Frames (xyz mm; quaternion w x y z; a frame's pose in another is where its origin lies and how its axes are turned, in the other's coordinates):
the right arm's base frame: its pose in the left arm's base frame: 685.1 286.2 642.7 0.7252 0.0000 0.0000 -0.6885
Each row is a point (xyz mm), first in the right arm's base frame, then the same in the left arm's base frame.
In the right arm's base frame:
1: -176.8 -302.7 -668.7
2: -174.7 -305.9 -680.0
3: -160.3 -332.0 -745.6
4: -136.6 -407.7 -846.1
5: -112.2 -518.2 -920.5
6: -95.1 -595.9 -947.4
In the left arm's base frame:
1: 373.6 447.1 -26.0
2: 370.5 444.8 -37.3
3: 345.2 429.1 -102.9
4: 270.9 401.5 -203.4
5: 161.8 371.4 -277.8
6: 85.1 350.3 -304.7

